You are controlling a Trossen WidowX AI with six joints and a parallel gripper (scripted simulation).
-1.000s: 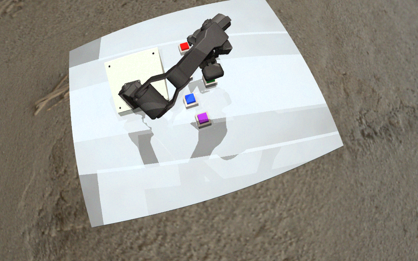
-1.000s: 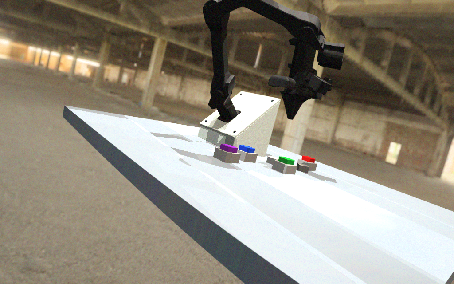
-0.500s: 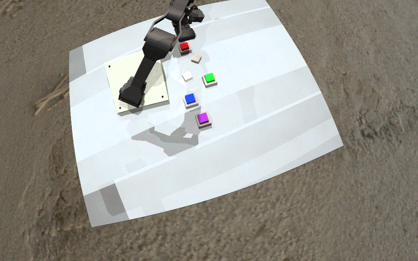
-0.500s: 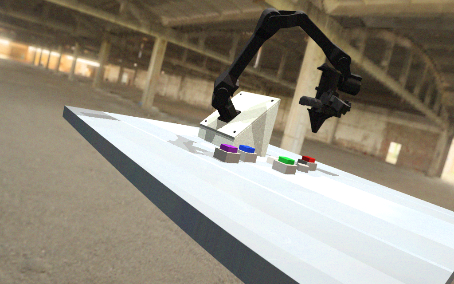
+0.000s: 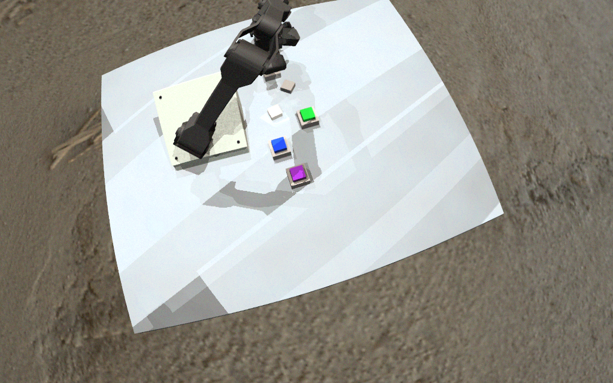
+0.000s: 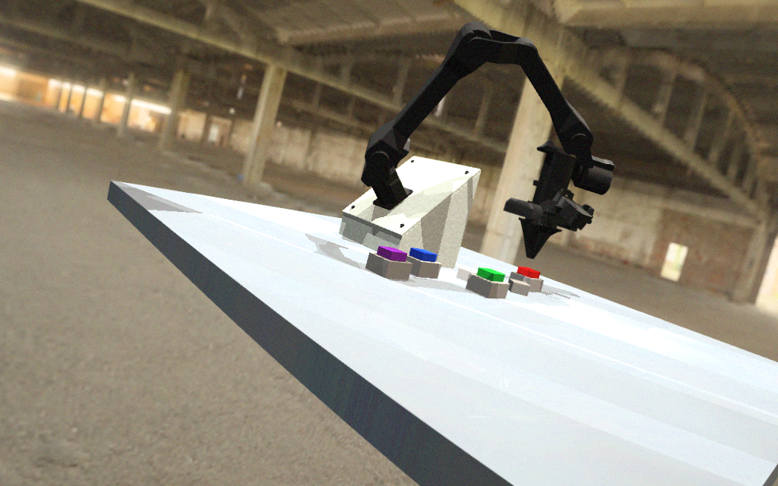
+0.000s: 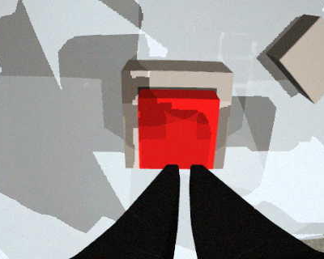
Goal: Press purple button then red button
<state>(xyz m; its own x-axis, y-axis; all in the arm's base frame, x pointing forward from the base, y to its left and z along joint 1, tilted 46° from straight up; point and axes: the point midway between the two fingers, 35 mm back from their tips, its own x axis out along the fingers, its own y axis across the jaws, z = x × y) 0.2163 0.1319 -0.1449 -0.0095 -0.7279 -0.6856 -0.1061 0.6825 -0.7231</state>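
My gripper tip is now 3 cm above the red button. Round my gripper tip: green button: 18 cm to the right, 8 cm ahead, 3 cm below; then white block: 14 cm to the right, 5 cm below, 1 cm behind; then blue button: 25 cm to the right, 3 cm below, 1 cm behind.
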